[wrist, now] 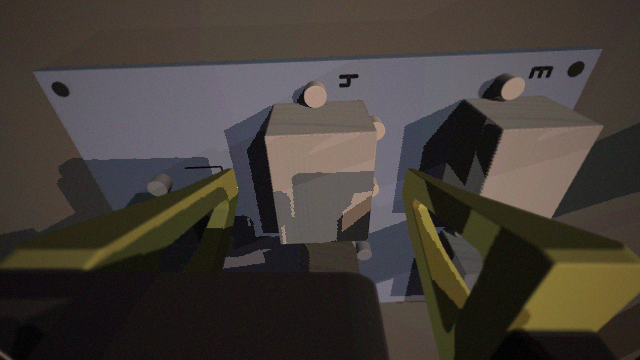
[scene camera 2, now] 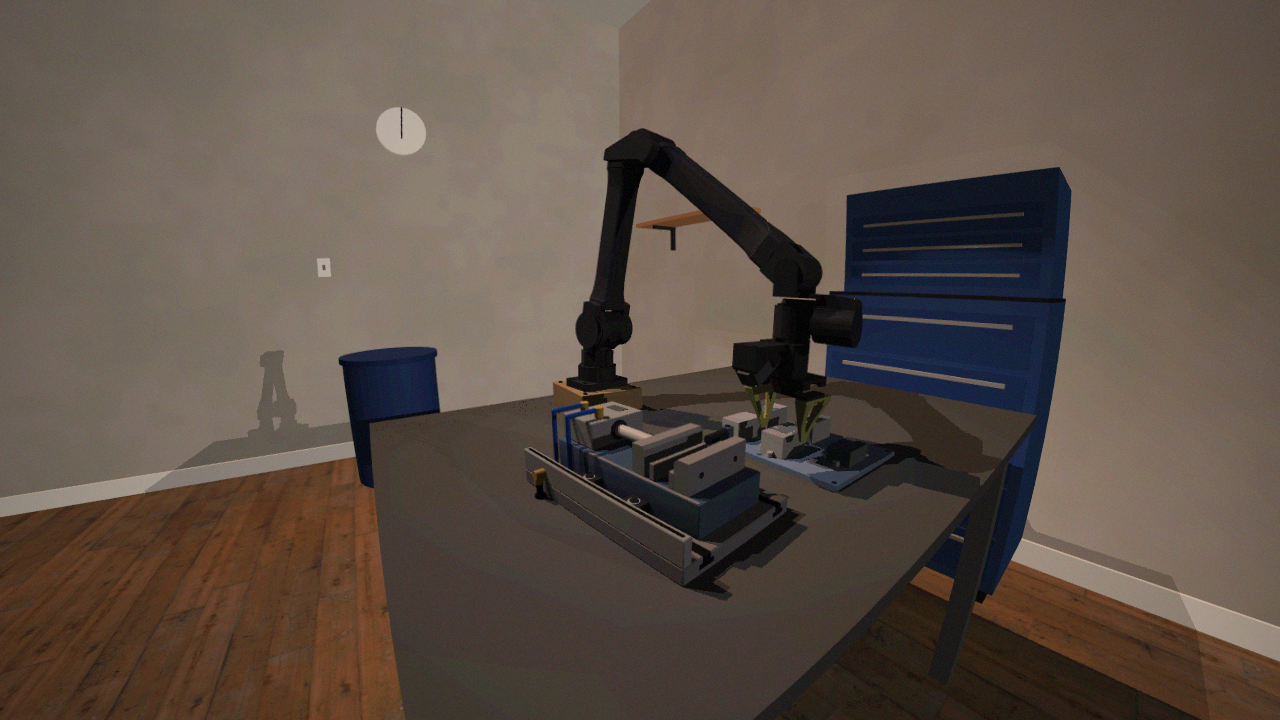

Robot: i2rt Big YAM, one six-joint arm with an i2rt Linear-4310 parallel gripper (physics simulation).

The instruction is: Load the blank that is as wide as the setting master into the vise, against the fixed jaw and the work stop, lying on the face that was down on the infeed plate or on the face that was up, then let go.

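Frame: origin at the arm's base, x left, y back, z up, level; metres.
Seen in the pictures: gripper, fingertip midpoint: (wrist: 320, 180) (scene camera 2: 782, 433); arm's base, link origin: (scene camera 2: 597, 384).
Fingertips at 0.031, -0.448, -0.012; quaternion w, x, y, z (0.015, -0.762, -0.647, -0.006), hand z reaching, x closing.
Pixels of each thing's top centre, then the offset from my fingertips to it, as dx, dy, dz. "spot": a spot on its surface instead.
- pale block-shaped blank, top centre: (wrist: 322, 195) (scene camera 2: 783, 430) +0.005, +0.000, +0.005
- blue-grey infeed plate, top centre: (wrist: 324, 218) (scene camera 2: 798, 444) +0.051, -0.005, -0.031
- second pale blank, top centre: (wrist: 524, 190) (scene camera 2: 742, 416) +0.018, +0.090, +0.005
- vise, top centre: (scene camera 2: 646, 426) -0.247, +0.056, +0.060
- jaw with two holes, top centre: (scene camera 2: 712, 448) -0.242, -0.044, +0.058
- pale block, surface spot: (scene camera 2: 741, 423) spot: -0.008, +0.074, +0.003
- pin, top centre: (wrist: 157, 189) +0.006, -0.090, -0.023
- long rail, surface spot: (scene camera 2: 617, 514) spot: -0.342, -0.001, -0.001
A pale block-shaped blank (wrist: 325, 155) stands on the blue-grey infeed plate (wrist: 175, 110) (scene camera 2: 819, 473), near the mark 4 and beside round pins. My gripper (wrist: 320, 180) (scene camera 2: 787, 435) is open and empty, pointing down, with its yellow fingers to either side of that blank in the wrist view. A second pale blank (wrist: 545, 155) stands near the mark 3, partly behind the right finger. The vise (scene camera 2: 729, 503) has a jaw with two holes (scene camera 2: 708, 466) and another jaw (scene camera 2: 657, 447), with a gap between them. I cannot tell which block is the setting master.
More blocks show around the fingers in the scene view, one pale block (scene camera 2: 741, 423) at the plate's left. A pin (wrist: 160, 185) stands at the left of the plate. A long rail (scene camera 2: 617, 514) runs along the vise's front side. Blue hoses (scene camera 2: 554, 425) rise at its far end.
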